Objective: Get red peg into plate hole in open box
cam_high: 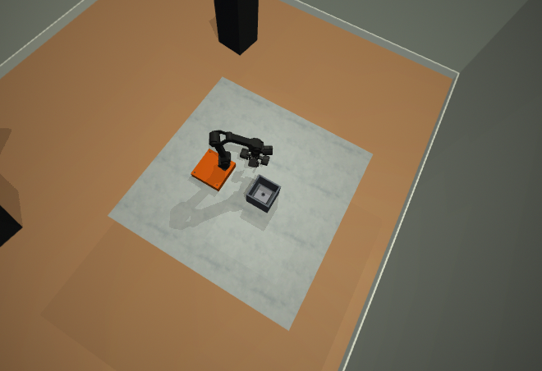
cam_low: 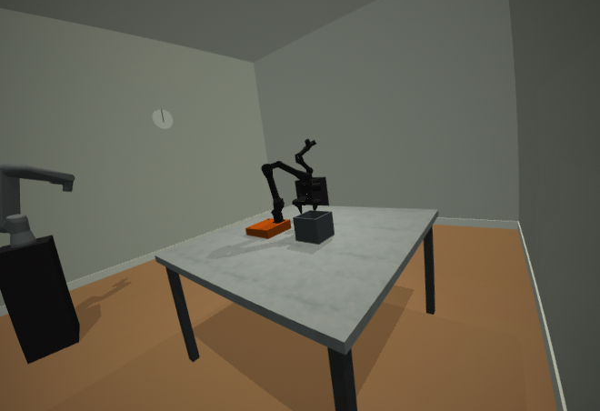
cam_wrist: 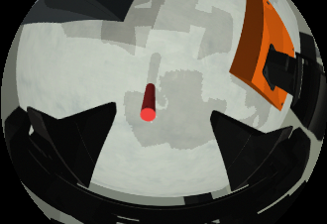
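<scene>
Right now my gripper tip is 1 cm short of the red peg, 1 cm to the right of it and 4 cm above it.
</scene>
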